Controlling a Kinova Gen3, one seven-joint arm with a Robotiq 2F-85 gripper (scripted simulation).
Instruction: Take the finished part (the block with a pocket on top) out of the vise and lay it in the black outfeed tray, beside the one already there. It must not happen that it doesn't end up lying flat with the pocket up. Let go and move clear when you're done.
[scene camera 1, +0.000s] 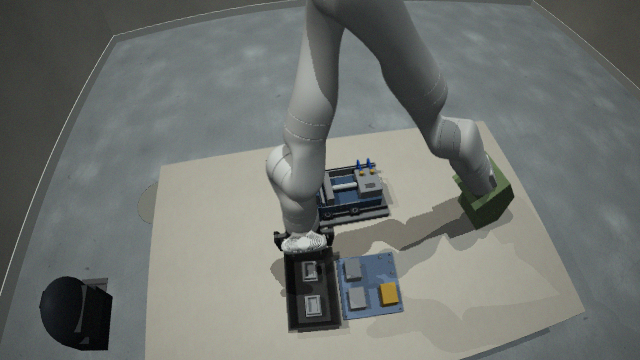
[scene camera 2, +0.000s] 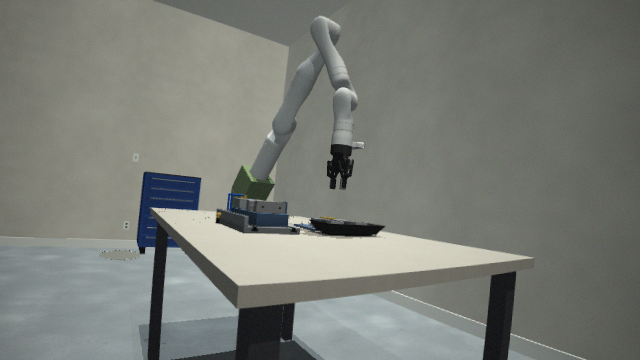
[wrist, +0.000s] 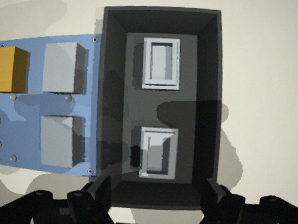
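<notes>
In scene camera 2 I can see my gripper (scene camera 2: 337, 189). The wrist view gives me my gripper too, this time at (wrist: 156, 192).
</notes>
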